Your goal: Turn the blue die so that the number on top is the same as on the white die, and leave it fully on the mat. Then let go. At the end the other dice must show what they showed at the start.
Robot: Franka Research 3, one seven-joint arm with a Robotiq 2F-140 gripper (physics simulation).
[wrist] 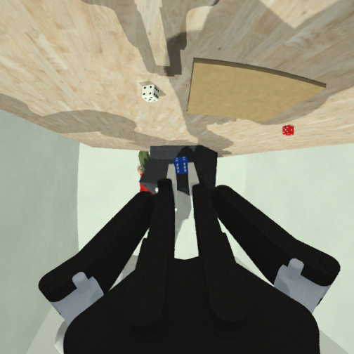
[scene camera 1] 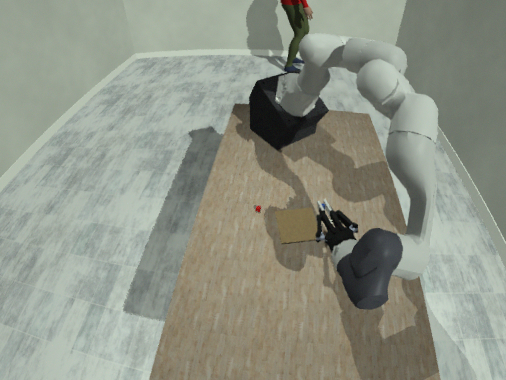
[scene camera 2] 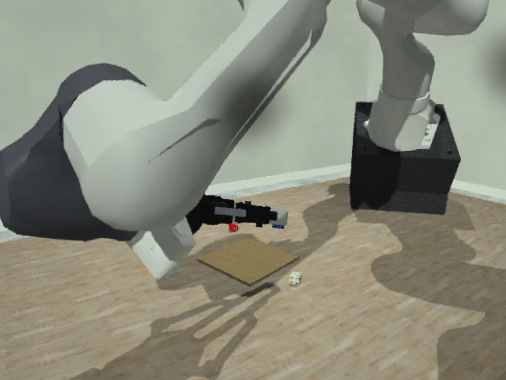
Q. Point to a tan mat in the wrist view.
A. At 218, 88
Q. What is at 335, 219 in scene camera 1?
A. My gripper.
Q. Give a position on a tan mat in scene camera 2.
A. At 248, 261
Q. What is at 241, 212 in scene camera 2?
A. My gripper.
